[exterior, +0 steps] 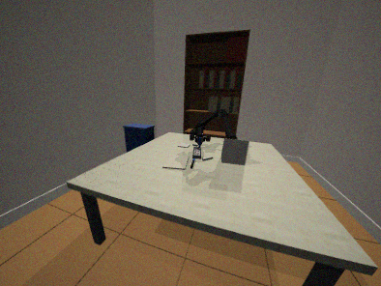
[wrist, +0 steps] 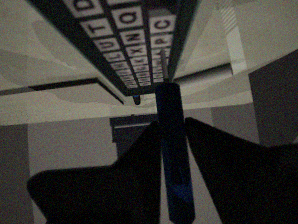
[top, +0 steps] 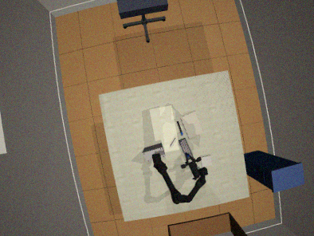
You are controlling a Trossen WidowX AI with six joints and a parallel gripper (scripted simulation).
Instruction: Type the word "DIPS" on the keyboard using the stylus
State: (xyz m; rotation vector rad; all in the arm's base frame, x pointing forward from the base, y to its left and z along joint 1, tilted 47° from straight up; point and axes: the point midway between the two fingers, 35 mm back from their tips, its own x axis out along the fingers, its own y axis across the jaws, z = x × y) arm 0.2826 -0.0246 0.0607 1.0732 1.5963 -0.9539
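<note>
My gripper tip is 20 cm to the right of the blue-capped pen, 7 cm above it and 1 cm past it. From my gripper tip the other things lie so: blue stylus: 1 cm below; notebook: 24 cm to the left, 10 cm ahead, 7 cm below.
</note>
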